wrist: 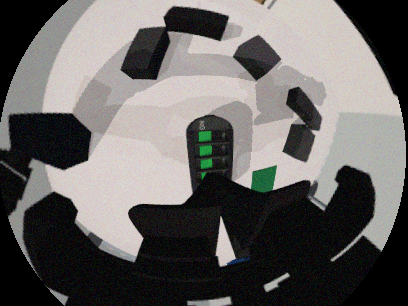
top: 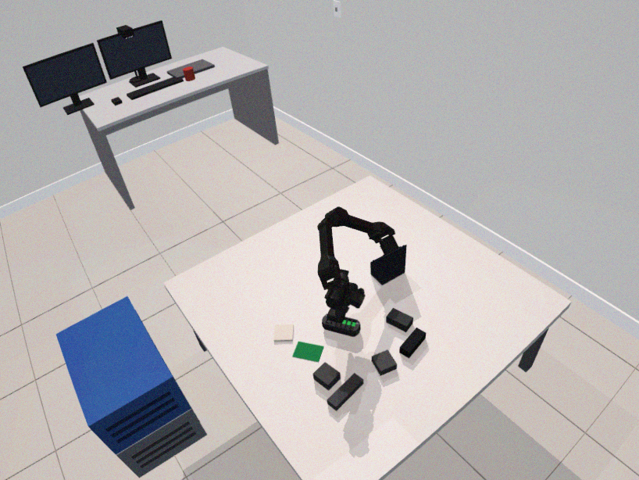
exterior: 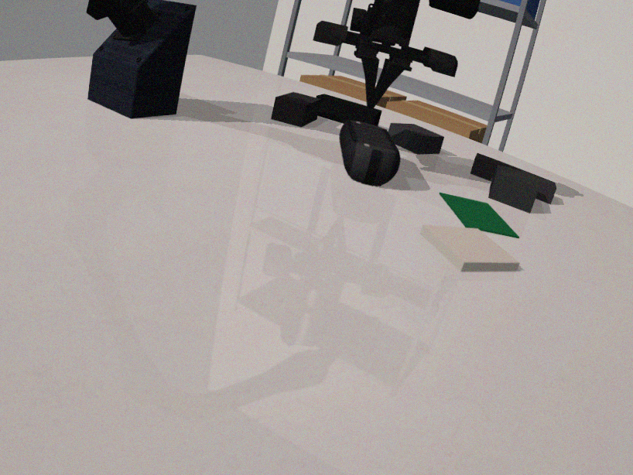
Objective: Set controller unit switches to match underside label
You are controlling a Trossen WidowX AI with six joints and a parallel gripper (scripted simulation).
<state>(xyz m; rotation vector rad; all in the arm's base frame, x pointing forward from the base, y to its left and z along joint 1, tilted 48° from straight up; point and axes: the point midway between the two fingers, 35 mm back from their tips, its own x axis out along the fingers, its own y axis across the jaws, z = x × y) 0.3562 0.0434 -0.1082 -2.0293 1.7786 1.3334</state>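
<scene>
Right now the green board is 18 cm ahead of my gripper tip and 8 cm below it. Also, from my gripper tip: beige tile: 21 cm ahead, 14 cm to the right, 8 cm below.
</scene>
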